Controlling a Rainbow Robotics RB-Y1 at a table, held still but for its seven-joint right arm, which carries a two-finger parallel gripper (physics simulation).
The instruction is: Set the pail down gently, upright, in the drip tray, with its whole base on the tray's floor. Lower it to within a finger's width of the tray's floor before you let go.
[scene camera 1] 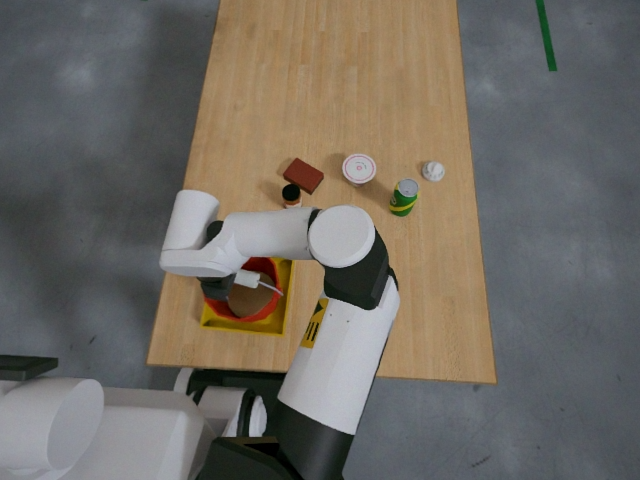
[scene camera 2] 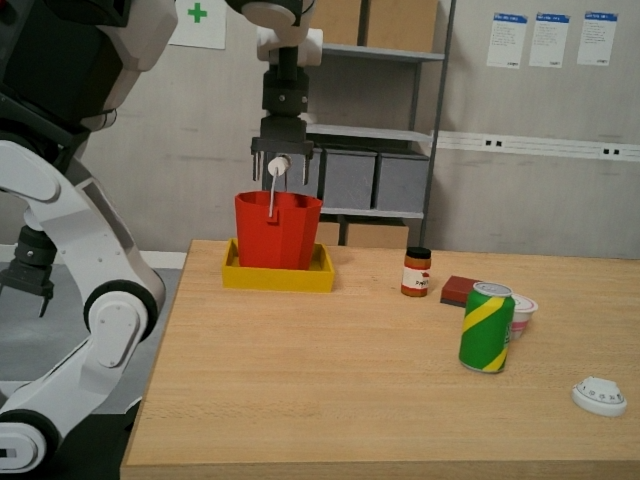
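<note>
The red pail [scene camera 1: 258,314] [scene camera 2: 279,237] stands upright inside the walls of the yellow drip tray [scene camera 1: 242,328] [scene camera 2: 279,279]. The tray's front wall hides the pail's base in scene camera 2, so contact with the tray's floor cannot be seen. The pail's bail stands raised, with its white grip [scene camera 1: 247,279] [scene camera 2: 279,165] above the rim. My gripper [scene camera 2: 281,180] is open above the pail, its fingers wide apart on either side of the white grip and holding nothing. In scene camera 1 the arm hides most of the fingers.
A jar with a black lid [scene camera 1: 291,193] [scene camera 2: 415,274], a dark red block [scene camera 1: 303,175] [scene camera 2: 458,290], a white cup [scene camera 1: 359,168] [scene camera 2: 521,313], a green can [scene camera 1: 403,197] [scene camera 2: 486,328] and a white dial [scene camera 1: 433,171] [scene camera 2: 599,397] stand on the table, away from the tray.
</note>
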